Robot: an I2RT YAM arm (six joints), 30 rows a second.
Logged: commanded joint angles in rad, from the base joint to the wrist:
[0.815 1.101 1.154 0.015 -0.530 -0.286]
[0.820 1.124 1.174 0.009 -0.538 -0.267]
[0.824 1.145 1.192 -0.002 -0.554 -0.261]
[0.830 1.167 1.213 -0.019 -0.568 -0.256]
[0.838 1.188 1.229 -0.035 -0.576 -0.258]
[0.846 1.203 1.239 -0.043 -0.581 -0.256]
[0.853 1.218 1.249 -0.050 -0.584 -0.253]
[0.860 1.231 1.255 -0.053 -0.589 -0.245]
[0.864 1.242 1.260 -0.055 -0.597 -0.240]
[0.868 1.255 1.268 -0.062 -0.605 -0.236]
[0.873 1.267 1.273 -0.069 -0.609 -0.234]
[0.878 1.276 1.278 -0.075 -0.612 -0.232]
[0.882 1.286 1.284 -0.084 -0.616 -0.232]
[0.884 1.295 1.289 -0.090 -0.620 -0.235]
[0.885 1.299 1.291 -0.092 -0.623 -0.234]
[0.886 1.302 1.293 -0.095 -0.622 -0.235]
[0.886 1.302 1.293 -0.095 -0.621 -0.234]
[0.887 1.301 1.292 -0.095 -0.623 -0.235]
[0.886 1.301 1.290 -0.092 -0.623 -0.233]
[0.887 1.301 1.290 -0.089 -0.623 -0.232]
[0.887 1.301 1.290 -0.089 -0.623 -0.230]
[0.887 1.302 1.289 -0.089 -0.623 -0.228]
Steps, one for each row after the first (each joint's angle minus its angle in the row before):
[0.005 0.023 0.020 -0.006 -0.008 0.019]
[0.004 0.021 0.018 -0.011 -0.016 0.006]
[0.006 0.022 0.021 -0.017 -0.014 0.005]
[0.008 0.021 0.016 -0.016 -0.008 -0.002]
[0.008 0.015 0.010 -0.008 -0.005 0.002]
[0.007 0.015 0.010 -0.007 -0.003 0.003]
[0.007 0.013 0.006 -0.003 -0.005 0.008]
[0.004 0.011 0.005 -0.002 -0.008 0.005]
[0.004 0.013 0.008 -0.007 -0.008 0.004]
[0.005 0.012 0.005 -0.007 -0.004 0.002]
[0.005 0.009 0.005 -0.006 -0.003 0.002]
[0.004 0.010 0.006 -0.009 -0.004 0.000]
[0.002 0.009 0.005 -0.006 -0.004 -0.003]
[0.001 0.004 0.002 -0.002 -0.003 0.001]
[0.001 0.003 0.002 -0.003 0.001 -0.001]
[0.000 0.000 0.000 0.000 0.001 0.001]
[0.001 -0.001 -0.001 0.000 -0.002 -0.001]
[-0.001 0.000 -0.002 0.003 0.000 0.002]
[0.001 0.000 0.000 0.003 0.000 0.001]
[0.000 0.000 0.000 0.000 0.000 0.002]
[0.000 0.001 -0.001 0.000 0.000 0.002]

